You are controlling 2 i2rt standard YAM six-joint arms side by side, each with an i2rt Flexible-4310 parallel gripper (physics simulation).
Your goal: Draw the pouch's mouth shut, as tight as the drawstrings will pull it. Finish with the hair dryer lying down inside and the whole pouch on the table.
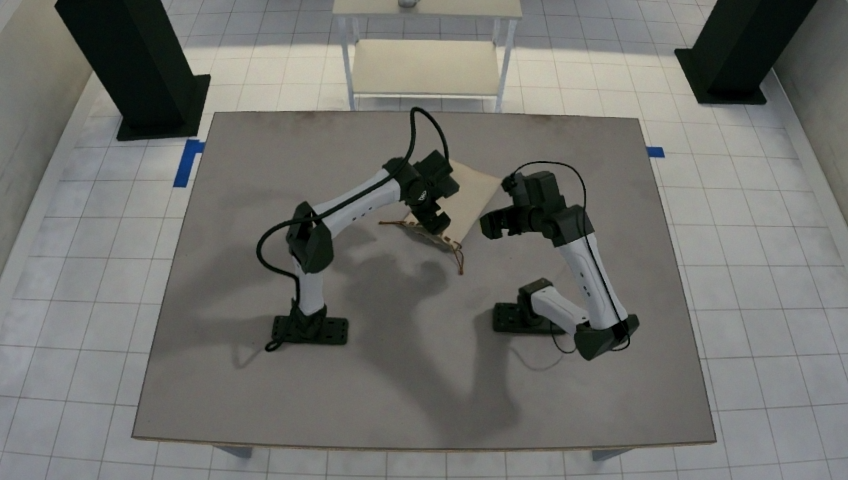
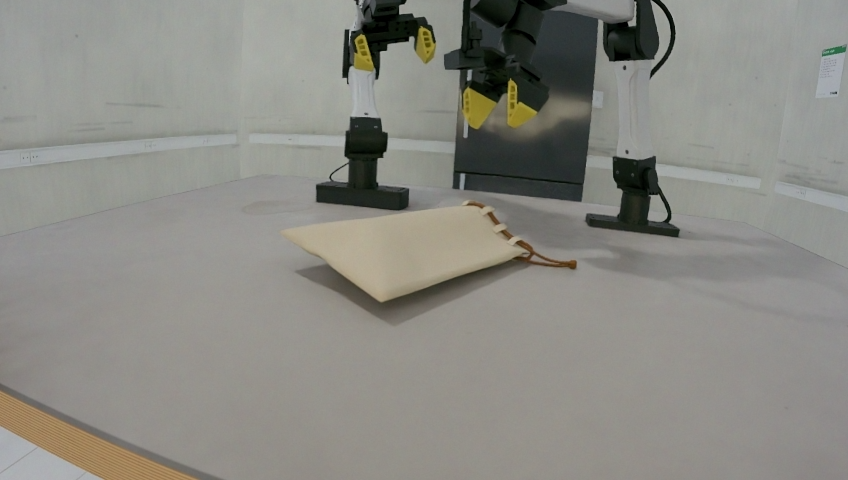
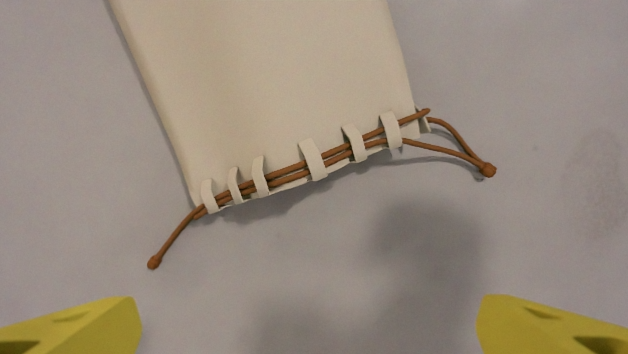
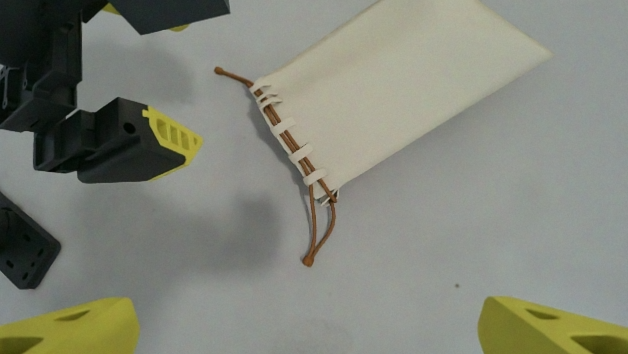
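The cream pouch (image 1: 474, 193) (image 2: 404, 249) (image 3: 280, 75) (image 4: 395, 95) lies on the table, its bottom corners slightly raised. Its mouth is flattened but spread wide, with brown cords running through the loops. The left cord end (image 1: 389, 223) (image 2: 562, 263) (image 3: 153, 262) (image 4: 219, 71) sticks out short. The right cord end (image 1: 460, 264) (image 3: 487, 169) (image 4: 308, 260) forms a longer loop. The hair dryer does not show. My left gripper (image 2: 492, 113) (image 3: 309, 310) is open and empty above the mouth side. My right gripper (image 2: 393, 54) (image 4: 308, 313) is open and empty, high to the pouch's right.
The left arm's base (image 1: 309, 330) (image 2: 632, 224) and the right arm's base (image 1: 526, 319) (image 2: 361, 195) stand on the table (image 1: 249, 392). The two wrists are fairly close together above the pouch. A side table (image 1: 425, 66) stands beyond the far table edge.
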